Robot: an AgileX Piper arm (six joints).
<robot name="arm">
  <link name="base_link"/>
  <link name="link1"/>
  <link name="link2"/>
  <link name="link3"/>
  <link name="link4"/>
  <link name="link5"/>
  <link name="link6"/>
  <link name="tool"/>
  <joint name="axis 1" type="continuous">
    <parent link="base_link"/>
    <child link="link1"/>
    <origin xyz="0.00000 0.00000 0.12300" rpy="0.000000 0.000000 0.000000"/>
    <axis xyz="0 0 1"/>
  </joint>
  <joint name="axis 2" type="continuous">
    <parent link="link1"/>
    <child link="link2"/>
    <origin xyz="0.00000 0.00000 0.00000" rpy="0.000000 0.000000 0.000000"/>
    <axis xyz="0 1 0"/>
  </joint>
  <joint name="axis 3" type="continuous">
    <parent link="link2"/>
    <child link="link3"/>
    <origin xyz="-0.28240 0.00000 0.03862" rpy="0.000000 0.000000 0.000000"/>
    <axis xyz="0 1 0"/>
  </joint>
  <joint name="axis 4" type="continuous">
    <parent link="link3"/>
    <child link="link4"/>
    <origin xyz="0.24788 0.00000 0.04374" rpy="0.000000 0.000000 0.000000"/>
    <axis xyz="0.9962 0 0.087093"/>
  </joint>
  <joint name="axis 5" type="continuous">
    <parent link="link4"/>
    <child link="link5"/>
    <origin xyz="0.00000 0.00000 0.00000" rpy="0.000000 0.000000 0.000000"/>
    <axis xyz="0 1 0"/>
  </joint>
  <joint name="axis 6" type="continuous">
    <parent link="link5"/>
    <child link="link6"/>
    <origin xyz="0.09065 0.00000 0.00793" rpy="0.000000 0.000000 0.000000"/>
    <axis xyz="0.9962 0 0.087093"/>
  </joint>
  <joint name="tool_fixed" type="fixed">
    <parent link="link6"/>
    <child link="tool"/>
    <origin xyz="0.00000 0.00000 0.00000" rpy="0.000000 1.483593 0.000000"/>
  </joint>
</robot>
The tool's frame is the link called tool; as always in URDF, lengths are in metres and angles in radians. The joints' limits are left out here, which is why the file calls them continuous.
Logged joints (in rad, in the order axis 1, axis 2, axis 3, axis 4, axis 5, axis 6), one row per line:
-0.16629, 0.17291, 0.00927, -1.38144, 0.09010, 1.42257
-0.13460, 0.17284, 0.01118, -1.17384, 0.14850, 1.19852
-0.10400, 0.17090, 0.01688, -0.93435, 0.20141, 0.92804
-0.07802, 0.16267, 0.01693, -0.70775, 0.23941, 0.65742
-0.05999, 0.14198, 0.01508, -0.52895, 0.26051, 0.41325
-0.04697, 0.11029, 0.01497, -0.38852, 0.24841, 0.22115
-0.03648, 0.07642, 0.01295, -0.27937, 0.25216, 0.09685
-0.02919, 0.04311, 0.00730, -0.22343, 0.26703, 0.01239
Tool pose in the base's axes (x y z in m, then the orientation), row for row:
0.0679, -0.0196, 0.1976, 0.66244, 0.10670, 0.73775, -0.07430
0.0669, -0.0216, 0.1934, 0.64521, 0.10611, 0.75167, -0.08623
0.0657, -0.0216, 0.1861, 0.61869, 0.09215, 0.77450, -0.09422
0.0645, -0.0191, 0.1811, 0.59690, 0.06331, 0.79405, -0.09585
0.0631, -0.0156, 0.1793, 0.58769, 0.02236, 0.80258, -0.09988
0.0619, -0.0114, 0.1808, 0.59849, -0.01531, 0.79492, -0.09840
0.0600, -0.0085, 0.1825, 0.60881, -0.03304, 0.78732, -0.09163
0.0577, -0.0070, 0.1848, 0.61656, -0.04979, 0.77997, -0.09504
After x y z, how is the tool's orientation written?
As a quaternion, w x y z.
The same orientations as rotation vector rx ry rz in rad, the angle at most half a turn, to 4 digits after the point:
0.2412, 1.6678, -0.1680
0.2415, 1.7109, -0.1963
0.2120, 1.7818, -0.2168
0.1470, 1.8431, -0.2225
0.0521, 1.8700, -0.2327
-0.0355, 1.8440, -0.2283
-0.0763, 1.8186, -0.2117
-0.1146, 1.7960, -0.2188

